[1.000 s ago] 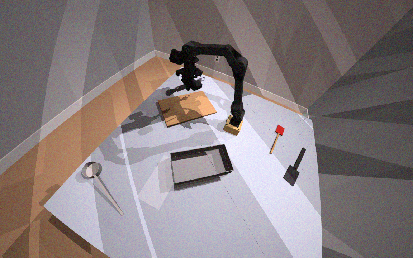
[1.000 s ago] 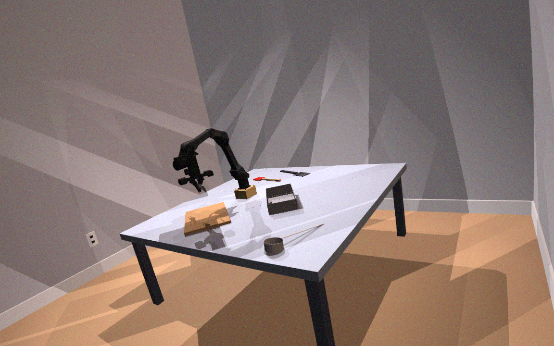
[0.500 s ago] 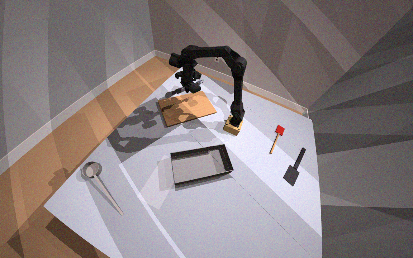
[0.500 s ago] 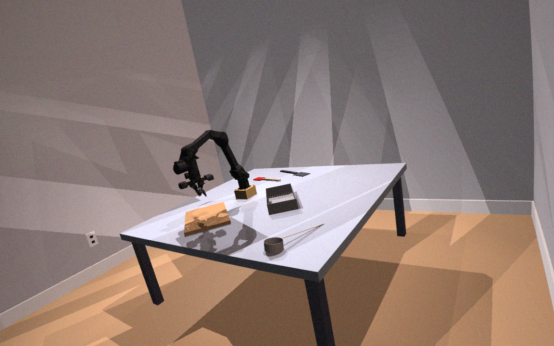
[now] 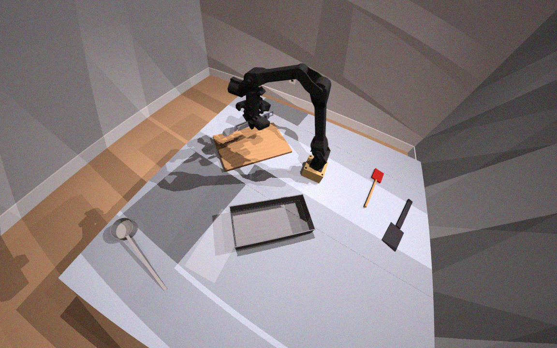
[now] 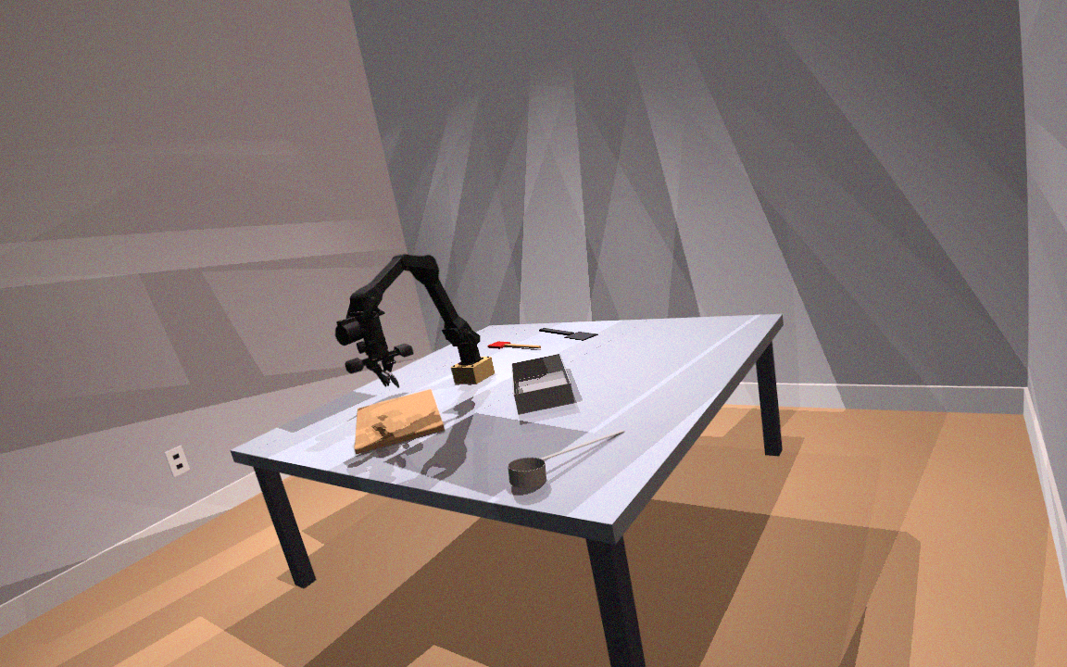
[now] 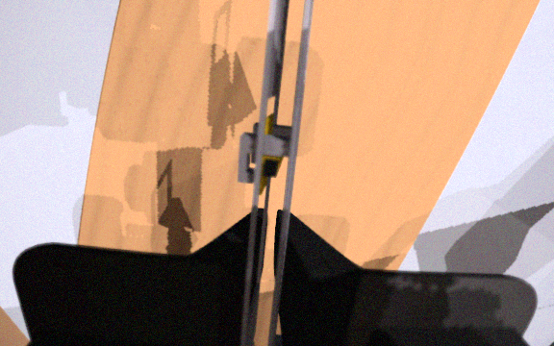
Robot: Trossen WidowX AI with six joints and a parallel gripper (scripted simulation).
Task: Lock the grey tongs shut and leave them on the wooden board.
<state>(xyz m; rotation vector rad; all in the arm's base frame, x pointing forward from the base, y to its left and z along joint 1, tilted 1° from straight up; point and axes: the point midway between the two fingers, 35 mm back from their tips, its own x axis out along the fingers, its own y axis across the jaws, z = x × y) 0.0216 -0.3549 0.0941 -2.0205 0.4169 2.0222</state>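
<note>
The yellow piece lies 4 cm above my gripper tip, 3 cm behind it and 1 cm to the left of it. The rest, counted from my gripper tip: wooden board 10 cm below, 1 cm to the left; black spatula 84 cm to the left, 11 cm below, 3 cm ahead; roasting tin 32 cm ahead, 29 cm to the left, 8 cm below.
</note>
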